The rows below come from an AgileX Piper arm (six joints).
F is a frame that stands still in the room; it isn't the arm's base.
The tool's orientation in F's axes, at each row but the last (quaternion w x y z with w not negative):
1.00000 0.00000 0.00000 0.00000
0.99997 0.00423 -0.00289 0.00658
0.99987 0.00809 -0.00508 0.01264
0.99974 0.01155 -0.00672 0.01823
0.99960 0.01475 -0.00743 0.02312
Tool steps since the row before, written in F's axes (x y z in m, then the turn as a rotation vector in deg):
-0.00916 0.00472 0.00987 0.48 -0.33 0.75
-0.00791 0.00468 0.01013 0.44 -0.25 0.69
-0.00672 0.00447 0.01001 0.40 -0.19 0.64
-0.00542 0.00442 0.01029 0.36 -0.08 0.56
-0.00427 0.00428 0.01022 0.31 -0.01 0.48
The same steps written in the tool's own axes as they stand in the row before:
-0.00916 0.00472 0.00987 0.48 -0.33 0.75
-0.00779 0.00487 0.01013 0.44 -0.25 0.69
-0.00650 0.00480 0.01000 0.40 -0.19 0.64
-0.00511 0.00485 0.01025 0.36 -0.08 0.56
-0.00391 0.00477 0.01015 0.32 -0.01 0.48

